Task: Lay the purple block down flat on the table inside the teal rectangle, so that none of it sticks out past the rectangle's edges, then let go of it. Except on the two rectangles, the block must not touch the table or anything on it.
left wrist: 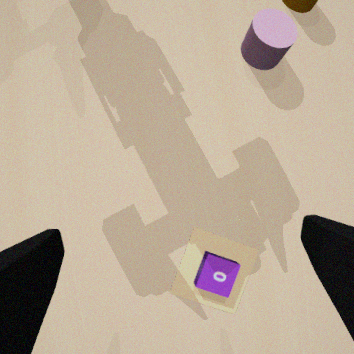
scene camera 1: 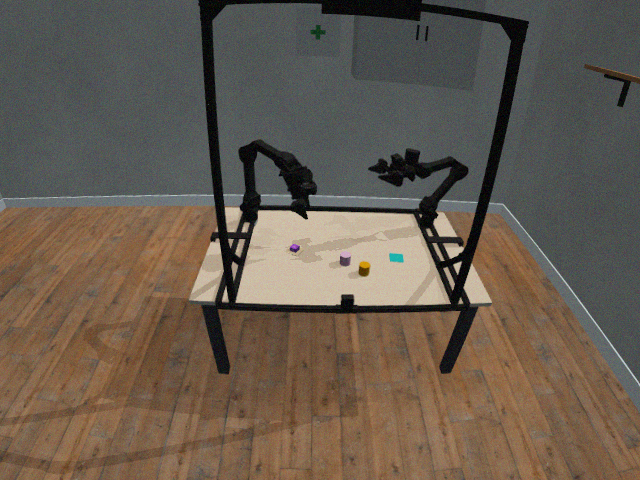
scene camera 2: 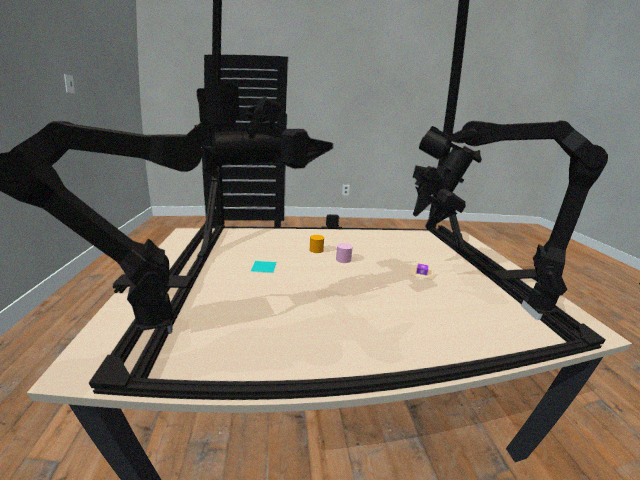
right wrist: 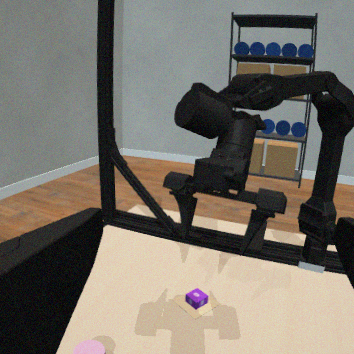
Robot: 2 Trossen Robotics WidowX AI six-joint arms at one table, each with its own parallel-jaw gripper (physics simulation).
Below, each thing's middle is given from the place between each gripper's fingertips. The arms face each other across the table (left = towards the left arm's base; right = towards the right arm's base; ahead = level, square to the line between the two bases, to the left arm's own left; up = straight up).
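Labels:
The pale rectangle (left wrist: 200,240) is 340 mm below my right hand, 330 mm to the left of it and 100 mm behind it. Counted from that same right hand, the pink cylinder (left wrist: 268,37) is 190 mm behind, 110 mm to the left and 320 mm below.
As for my left hand, the cylinder is 15 cm below it, 16 cm to the right of it and 12 cm behind it. My left hand itself is 17 cm above the rectangle, while also being 3 cm past it and 6 cm to the right of it.

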